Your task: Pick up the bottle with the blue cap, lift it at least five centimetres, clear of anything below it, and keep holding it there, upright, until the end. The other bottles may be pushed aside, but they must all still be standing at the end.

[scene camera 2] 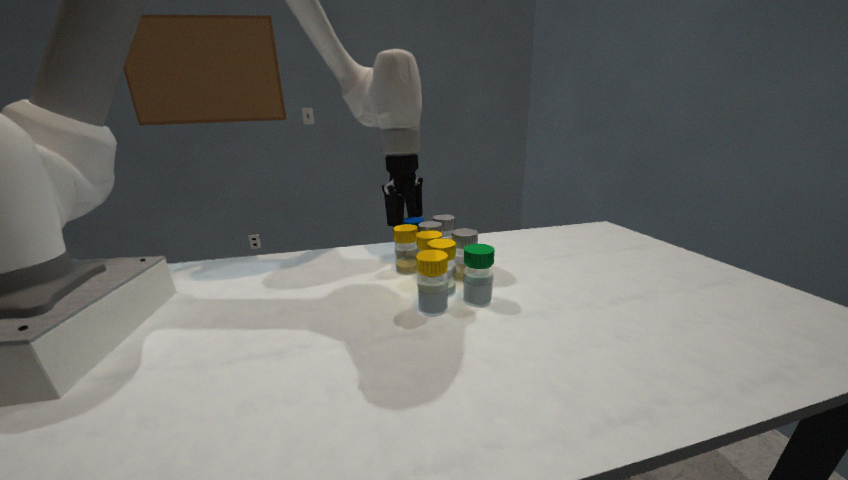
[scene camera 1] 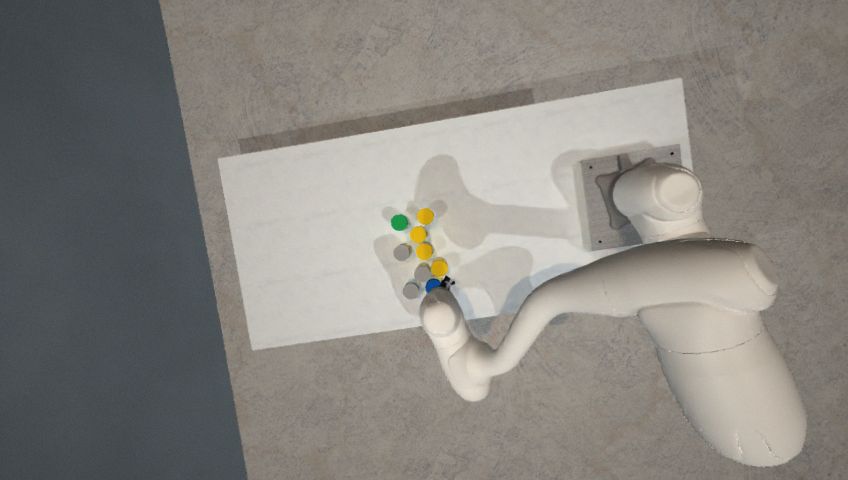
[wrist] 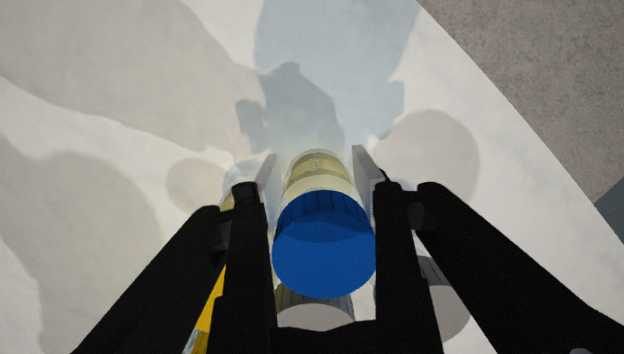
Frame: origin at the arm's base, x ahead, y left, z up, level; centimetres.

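Seen in the pictures: gripper, fingertip midpoint: [scene camera 2: 407,247] [wrist: 316,167]; arm's base at its link origin: [scene camera 2: 7,296].
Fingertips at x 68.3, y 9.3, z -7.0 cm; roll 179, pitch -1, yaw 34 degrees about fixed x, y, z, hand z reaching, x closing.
Observation:
Offsets run from my fingertips to a thing's top centre. "spot": to the spot under its first point. Level surfaces: height alone.
The bottle with the blue cap {dx +1.2, dy -1.8, dz +7.8 cm} [scene camera 1: 432,285] [scene camera 2: 414,220] [wrist: 324,260] is upright at the end of the bottle group; its base is hidden in scene camera 2, and its cap is about level with the grey caps behind the group. My gripper [scene camera 2: 404,218] [wrist: 316,167] points down and is shut on this bottle, with one finger on each side of it. In the wrist view a grey-capped bottle {dx +3.2, dy -7.2, dz +7.8 cm} [wrist: 315,316] is close beside it, below the blue cap. A second grey-capped bottle {dx +8.7, dy -3.1, dz +7.8 cm} [wrist: 450,310] and a yellow cap {dx -2.8, dy -7.2, dz +7.8 cm} [wrist: 210,300] show partly behind the fingers.
Several yellow-capped bottles, one of them the nearest {dx -4.2, dy -24.8, dz +7.8 cm} [scene camera 1: 425,215] [scene camera 2: 432,285], stand on the white table {dz -2.7 cm} [scene camera 1: 297,237] [scene camera 2: 595,356]. A green-capped bottle {dx +4.7, dy -25.8, dz +7.8 cm} [scene camera 1: 399,222] [scene camera 2: 478,276] and three grey-capped bottles, one at the outer side {spot: dx +8.4, dy -3.3, dz +7.7 cm} [scene camera 1: 411,290], also stand there.

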